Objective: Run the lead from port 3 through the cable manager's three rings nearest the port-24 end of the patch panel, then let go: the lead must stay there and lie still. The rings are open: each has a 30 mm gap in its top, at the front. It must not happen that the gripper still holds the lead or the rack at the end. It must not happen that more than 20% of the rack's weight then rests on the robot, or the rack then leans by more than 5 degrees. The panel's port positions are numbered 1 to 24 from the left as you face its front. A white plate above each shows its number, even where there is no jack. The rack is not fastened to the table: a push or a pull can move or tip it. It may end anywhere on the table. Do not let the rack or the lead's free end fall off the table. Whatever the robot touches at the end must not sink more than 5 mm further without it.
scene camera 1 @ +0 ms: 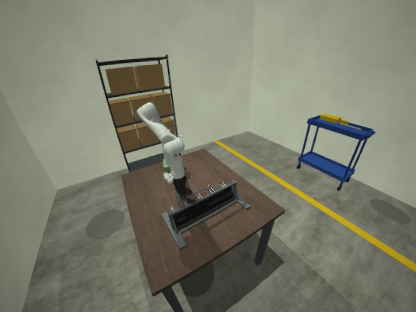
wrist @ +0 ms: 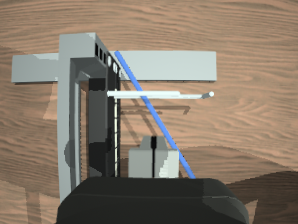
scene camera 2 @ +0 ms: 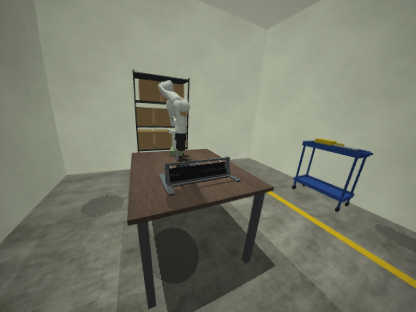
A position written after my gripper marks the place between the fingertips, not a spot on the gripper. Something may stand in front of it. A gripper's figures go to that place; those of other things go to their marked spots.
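Labels:
Patch-panel rack (wrist: 81, 52), 190 mm from the lens. My gripper (wrist: 153, 150), 180 mm from the lens.

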